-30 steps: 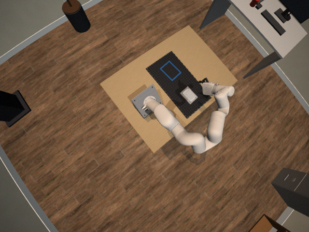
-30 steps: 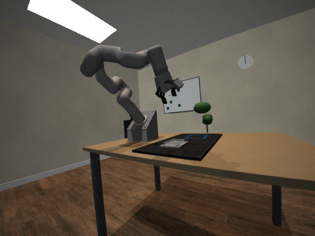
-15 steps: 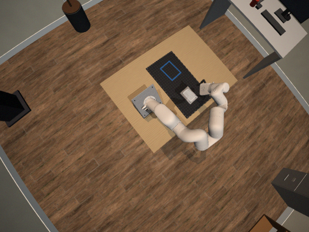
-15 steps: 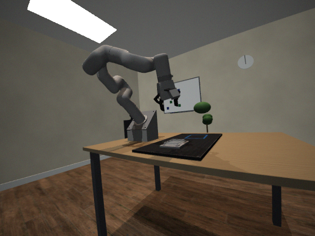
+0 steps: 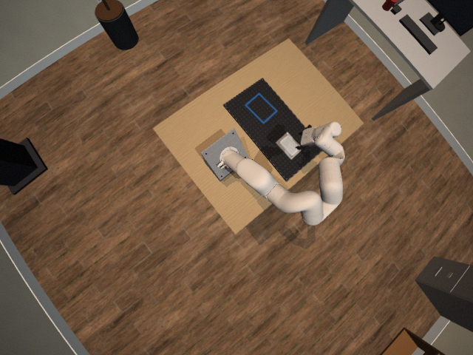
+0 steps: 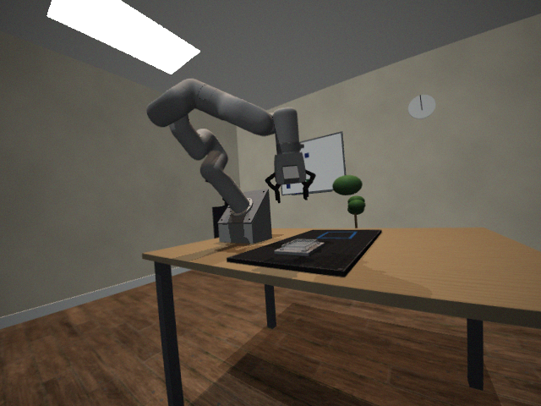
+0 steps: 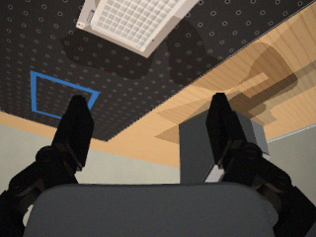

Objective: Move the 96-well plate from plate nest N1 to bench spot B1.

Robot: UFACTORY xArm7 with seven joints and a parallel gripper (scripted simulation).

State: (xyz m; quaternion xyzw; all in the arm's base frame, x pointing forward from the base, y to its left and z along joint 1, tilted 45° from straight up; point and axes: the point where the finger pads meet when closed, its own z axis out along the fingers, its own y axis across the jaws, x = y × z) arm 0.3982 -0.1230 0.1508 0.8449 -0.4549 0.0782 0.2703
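My hand is 160 mm above the white 96-well plate, 20 mm to the right of it and 10 mm short of it. Round my hand: grey plate nest N1: 170 mm below, 20 mm to the left, 10 mm ahead.
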